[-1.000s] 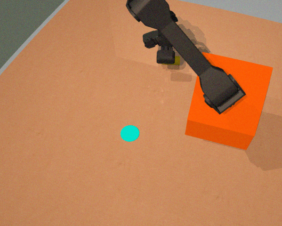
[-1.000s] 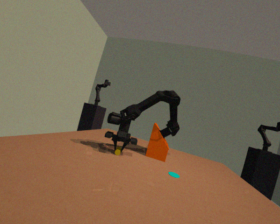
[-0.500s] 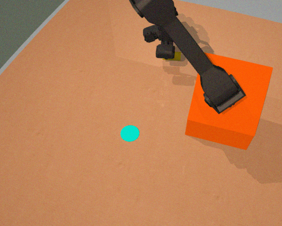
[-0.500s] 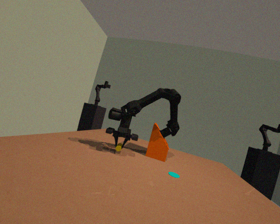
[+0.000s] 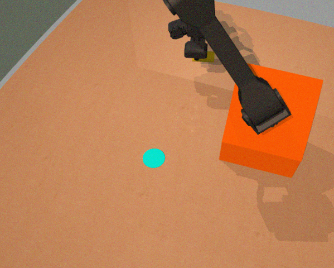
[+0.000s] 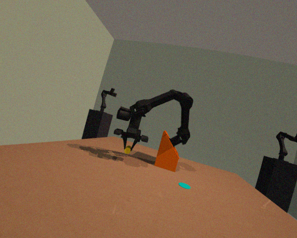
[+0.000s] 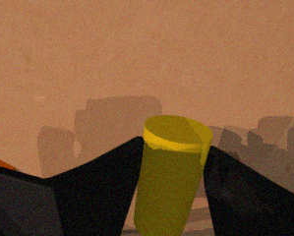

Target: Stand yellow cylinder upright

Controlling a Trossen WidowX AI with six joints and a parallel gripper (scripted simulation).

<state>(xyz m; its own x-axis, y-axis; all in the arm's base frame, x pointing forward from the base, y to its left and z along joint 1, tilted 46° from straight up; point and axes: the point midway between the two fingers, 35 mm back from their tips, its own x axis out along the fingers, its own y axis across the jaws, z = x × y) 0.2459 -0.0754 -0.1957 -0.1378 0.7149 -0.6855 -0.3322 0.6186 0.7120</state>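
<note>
Right now the cyan circle is 330 mm to the left of my gripper tip, 80 mm below it and 20 mm behind it. From my gripper tip the other things lie so: yellow tall cylinder: 20 mm behind, 10 mm to the right.
</note>
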